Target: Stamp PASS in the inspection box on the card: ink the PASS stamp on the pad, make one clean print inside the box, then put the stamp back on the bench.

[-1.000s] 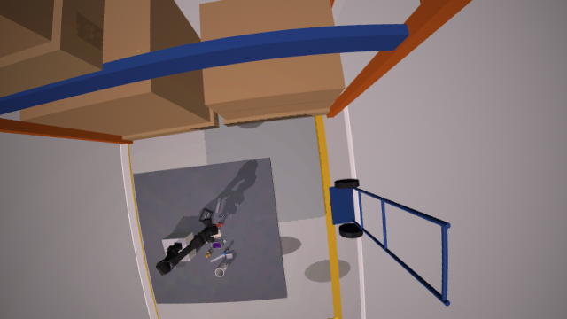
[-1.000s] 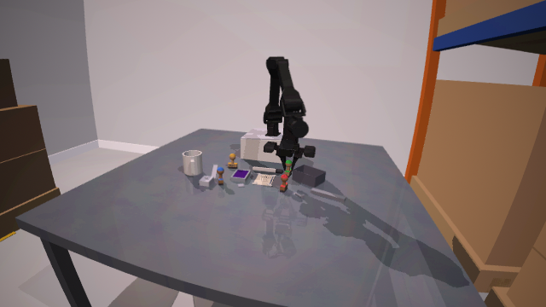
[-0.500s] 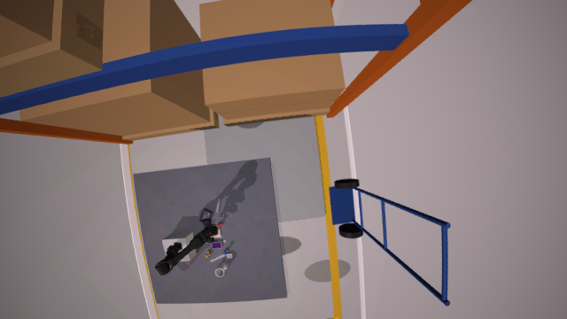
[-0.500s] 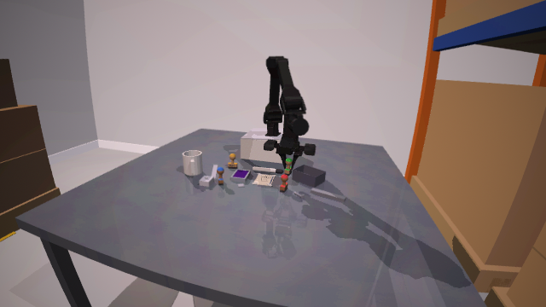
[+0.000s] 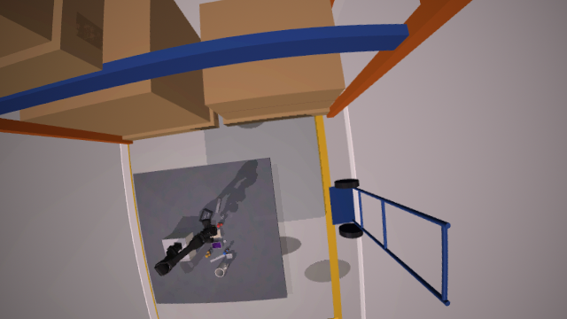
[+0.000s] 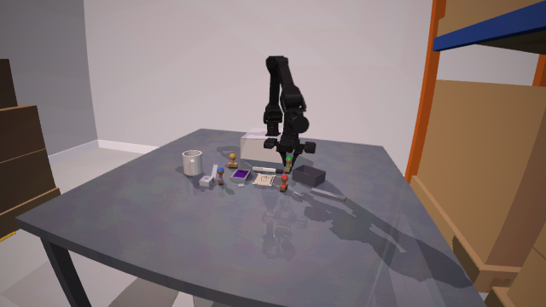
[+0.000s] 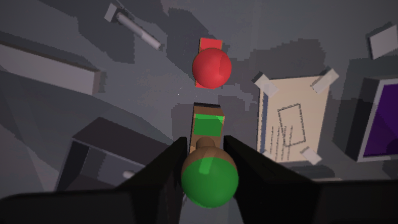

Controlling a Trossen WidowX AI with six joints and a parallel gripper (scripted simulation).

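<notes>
Now: the purple ink pad 200 mm to the right of my gripper tip and 70 mm below it. Round my gripper tip: green-knobbed stamp: right at my gripper tip; red-knobbed stamp: 60 mm below, 40 mm ahead; dark tray: 80 mm behind, 70 mm to the left, 70 mm below.
</notes>
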